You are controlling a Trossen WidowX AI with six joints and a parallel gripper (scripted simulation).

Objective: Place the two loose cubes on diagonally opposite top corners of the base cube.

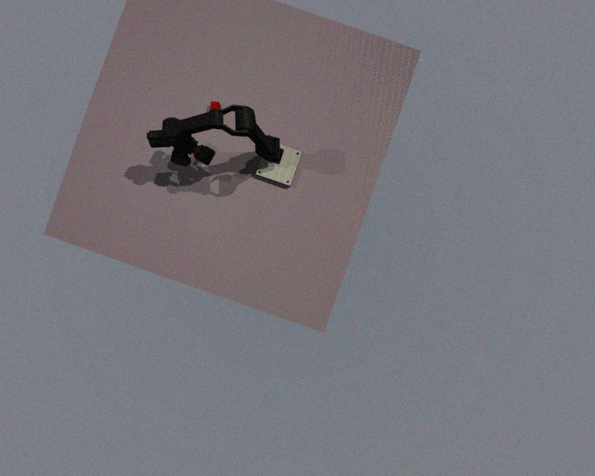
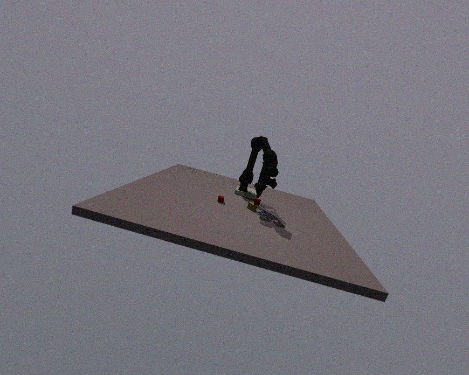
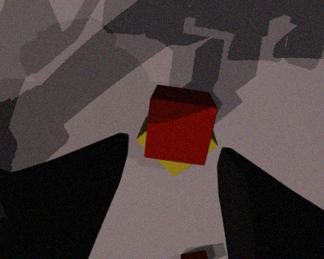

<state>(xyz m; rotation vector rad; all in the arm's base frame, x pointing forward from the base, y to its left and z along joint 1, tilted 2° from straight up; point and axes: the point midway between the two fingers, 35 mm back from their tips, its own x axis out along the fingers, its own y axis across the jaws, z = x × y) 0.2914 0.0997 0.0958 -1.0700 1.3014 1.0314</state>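
Now: the yellow base cube 20 mm to the right of my gripper tip and 70 mm below it.
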